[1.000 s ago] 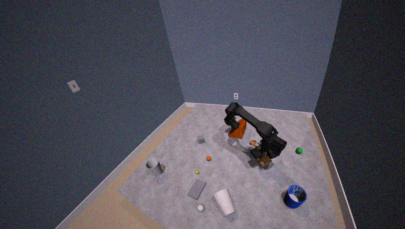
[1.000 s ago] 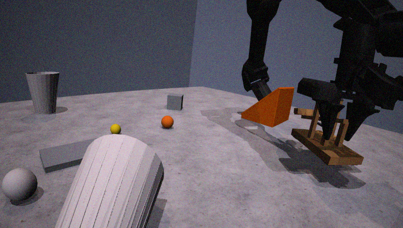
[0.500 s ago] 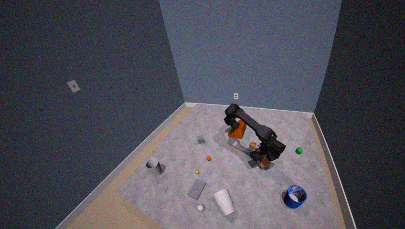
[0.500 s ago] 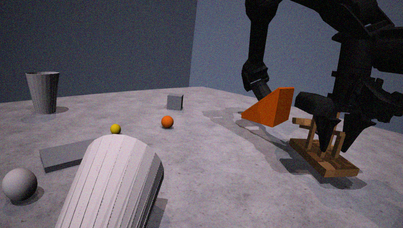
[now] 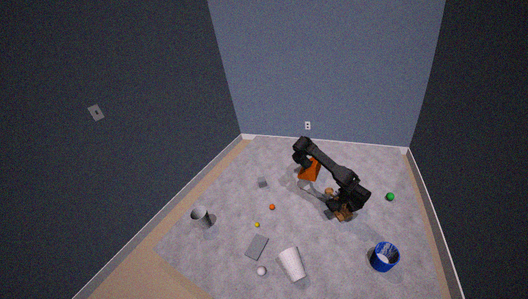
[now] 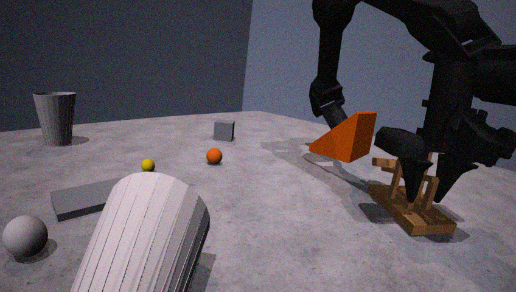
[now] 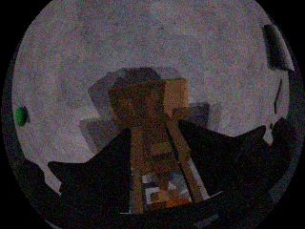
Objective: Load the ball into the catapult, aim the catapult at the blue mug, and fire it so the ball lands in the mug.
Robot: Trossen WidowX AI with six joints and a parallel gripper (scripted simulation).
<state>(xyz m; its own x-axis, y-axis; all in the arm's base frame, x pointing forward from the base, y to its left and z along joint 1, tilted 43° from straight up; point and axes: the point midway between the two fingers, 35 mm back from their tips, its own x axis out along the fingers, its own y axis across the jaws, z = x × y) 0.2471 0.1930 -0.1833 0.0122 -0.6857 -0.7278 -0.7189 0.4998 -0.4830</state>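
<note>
Right now my gripper tip is 37 cm to the left of the orange ball, 10 cm short of it and 2 cm above it. From my gripper tip the other things lie so: green ball 24 cm to the left, 18 cm behind, 1 cm below; blue mug 20 cm to the left, 20 cm ahead; wooden catapult 6 cm behind, 4 cm to the right, 2 cm above.
</note>
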